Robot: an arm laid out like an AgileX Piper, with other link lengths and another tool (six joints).
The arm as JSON. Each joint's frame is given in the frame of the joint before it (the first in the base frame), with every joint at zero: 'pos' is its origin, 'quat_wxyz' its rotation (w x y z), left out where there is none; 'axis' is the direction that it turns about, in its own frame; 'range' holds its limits. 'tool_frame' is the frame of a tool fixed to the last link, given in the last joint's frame.
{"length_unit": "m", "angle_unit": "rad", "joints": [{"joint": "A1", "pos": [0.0, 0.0, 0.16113], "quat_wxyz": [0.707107, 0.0, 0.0, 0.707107], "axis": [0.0, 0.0, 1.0], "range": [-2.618, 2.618]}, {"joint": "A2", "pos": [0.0, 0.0, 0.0], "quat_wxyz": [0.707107, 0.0, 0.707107, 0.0], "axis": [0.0, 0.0, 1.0], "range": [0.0, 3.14]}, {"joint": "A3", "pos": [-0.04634, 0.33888, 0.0], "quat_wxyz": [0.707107, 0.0, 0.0, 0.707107], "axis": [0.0, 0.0, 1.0], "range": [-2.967, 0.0]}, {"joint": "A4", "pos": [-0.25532, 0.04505, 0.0], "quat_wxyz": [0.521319, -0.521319, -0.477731, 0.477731], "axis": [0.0, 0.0, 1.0], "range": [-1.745, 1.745]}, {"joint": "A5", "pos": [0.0, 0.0, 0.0], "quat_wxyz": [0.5, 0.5, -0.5, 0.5], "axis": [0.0, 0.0, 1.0], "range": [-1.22, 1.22]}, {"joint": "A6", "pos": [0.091, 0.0, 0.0], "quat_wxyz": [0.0, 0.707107, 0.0, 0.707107], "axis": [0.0, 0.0, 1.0], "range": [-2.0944, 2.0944]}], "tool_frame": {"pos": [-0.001, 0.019, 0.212], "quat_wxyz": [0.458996, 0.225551, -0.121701, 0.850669]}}
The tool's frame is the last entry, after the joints.
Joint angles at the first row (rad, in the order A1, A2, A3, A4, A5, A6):
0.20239 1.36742 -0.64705 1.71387 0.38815 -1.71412
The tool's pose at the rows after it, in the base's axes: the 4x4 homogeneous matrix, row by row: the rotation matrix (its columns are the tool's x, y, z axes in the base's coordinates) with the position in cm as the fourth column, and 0 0 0 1 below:
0.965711 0.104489 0.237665 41.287; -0.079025 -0.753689 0.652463 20.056; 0.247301 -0.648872 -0.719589 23.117; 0 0 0 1
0.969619 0.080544 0.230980 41.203; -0.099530 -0.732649 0.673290 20.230; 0.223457 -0.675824 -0.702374 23.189; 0 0 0 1
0.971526 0.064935 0.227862 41.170; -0.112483 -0.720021 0.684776 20.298; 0.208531 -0.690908 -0.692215 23.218; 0 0 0 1
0.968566 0.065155 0.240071 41.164; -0.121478 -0.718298 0.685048 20.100; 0.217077 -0.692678 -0.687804 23.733; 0 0 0 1
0.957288 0.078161 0.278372 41.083; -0.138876 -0.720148 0.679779 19.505; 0.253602 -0.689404 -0.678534 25.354; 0 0 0 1
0.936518 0.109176 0.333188 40.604; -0.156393 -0.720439 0.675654 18.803; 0.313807 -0.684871 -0.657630 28.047; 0 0 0 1
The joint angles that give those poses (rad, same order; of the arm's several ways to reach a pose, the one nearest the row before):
0.20236 1.36742 -0.64707 1.71380 0.39313 -1.69827
0.20237 1.36742 -0.64703 1.71391 0.40250 -1.65748
0.20238 1.36741 -0.64705 1.71383 0.40671 -1.63254
0.20236 1.35422 -0.64707 1.71383 0.40017 -1.62589
0.20236 1.31307 -0.64704 1.71389 0.37997 -1.62228
0.20236 1.24514 -0.64514 1.71379 0.35883 -1.62219

